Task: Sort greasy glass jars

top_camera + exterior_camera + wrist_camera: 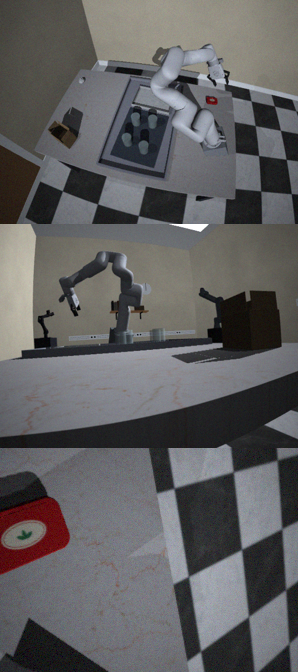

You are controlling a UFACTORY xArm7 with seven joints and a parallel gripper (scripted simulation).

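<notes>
My gripper is now 45 cm to the right of the dark drying mat, 41 cm short of it and 28 cm above it. The rest, counted from my hand: light grey tray (45 cm ahead, 28 cm below, 13 cm to the left); then red object (27 cm below, 8 cm to the right, 1 cm ahead); then cardboard box (91 cm ahead, 73 cm to the left, 22 cm below).
</notes>
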